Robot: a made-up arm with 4 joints.
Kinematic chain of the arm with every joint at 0, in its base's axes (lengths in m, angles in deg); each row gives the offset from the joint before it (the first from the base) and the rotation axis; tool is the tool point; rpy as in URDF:
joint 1: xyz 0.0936 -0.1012 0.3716 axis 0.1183 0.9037 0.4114
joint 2: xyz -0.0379 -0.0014 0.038 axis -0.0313 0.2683 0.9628
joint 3: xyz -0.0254 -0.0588 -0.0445 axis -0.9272 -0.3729 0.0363
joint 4: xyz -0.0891 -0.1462 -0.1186 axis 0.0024 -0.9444 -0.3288
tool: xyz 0.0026 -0.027 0.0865 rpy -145.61 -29 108.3
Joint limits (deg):
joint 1: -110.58..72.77
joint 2: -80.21..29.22
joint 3: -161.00..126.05
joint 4: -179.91..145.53
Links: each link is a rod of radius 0.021 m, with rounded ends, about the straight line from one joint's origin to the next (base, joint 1, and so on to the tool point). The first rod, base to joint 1, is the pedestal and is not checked.
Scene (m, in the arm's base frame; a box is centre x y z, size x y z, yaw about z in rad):
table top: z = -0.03
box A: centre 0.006 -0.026 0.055 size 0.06 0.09 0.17 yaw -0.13
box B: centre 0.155 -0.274 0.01 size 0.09 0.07 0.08 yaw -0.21
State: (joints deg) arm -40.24 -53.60 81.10 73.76
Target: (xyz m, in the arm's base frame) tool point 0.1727 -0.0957 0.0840
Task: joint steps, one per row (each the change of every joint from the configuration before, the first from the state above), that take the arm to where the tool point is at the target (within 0.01 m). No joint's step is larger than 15 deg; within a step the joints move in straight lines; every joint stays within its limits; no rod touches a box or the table.
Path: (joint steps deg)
1: -12.32 8.85 -9.19 -12.29
2: -12.31 8.85 -9.18 -12.29
3: -12.32 8.86 -9.19 -12.29
4: -12.31 8.85 -9.18 -12.30
5: -7.03 -10.25 -4.32 -3.65
6: -7.02 -10.24 -4.32 -3.64
7: -7.03 -10.24 -4.31 -3.65

